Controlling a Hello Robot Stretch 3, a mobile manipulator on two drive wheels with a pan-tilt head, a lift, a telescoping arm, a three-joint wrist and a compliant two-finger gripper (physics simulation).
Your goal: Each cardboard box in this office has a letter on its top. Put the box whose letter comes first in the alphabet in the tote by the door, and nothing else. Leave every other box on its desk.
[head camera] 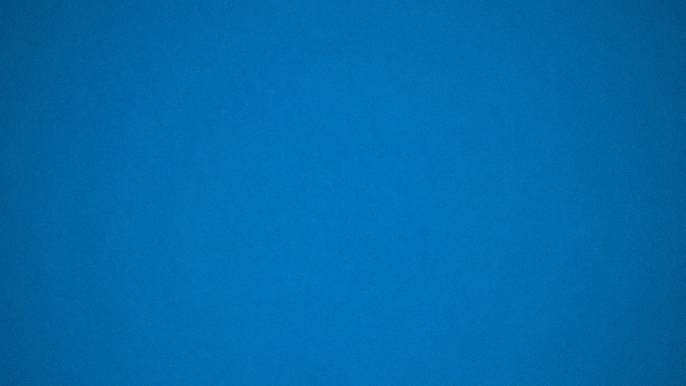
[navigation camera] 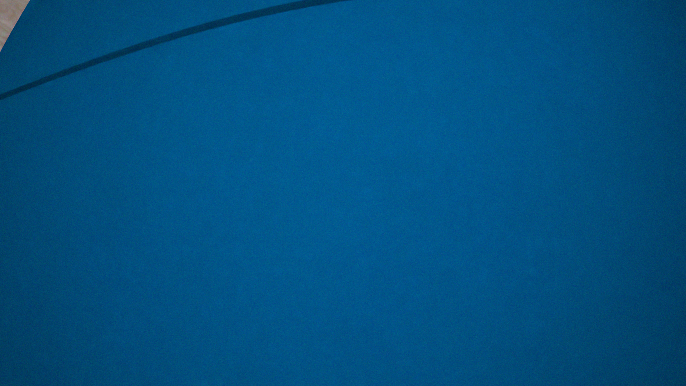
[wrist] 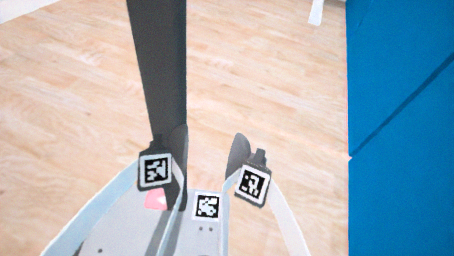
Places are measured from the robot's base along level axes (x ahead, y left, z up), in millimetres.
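Pixels of known places: gripper, fingertip midpoint: [wrist: 210,146].
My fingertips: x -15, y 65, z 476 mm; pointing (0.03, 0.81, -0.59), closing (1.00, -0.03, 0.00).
Behind a point stands the place of what it marks.
My gripper [wrist: 210,146] {x -15, y 65, z 476 mm} is open in the wrist view, its two fingertips apart with a gap of wood floor showing between them. A long dark bar [wrist: 160,65] runs down from the top of the wrist view to the left finger; whether it is part of the robot is not clear. No cardboard box, letter, desk or tote can be made out in these views.
A plain blue surface [head camera: 343,193] {x 375, y 6, z 1251 mm} [navigation camera: 350,200] {x 385, y 36, z 1220 mm} [wrist: 400,190] {x 433, y 186, z 216 mm} fills the head view, most of the navigation view and the wrist view's right side. A dark seam crosses it. Wood floor [wrist: 280,75] {x 298, y 875, z 0 mm} [navigation camera: 7,17] {x 595, y 782, z 0 mm} lies beside it. A small white piece [wrist: 316,12] {x 673, y 1723, z 25 mm} shows near the top.
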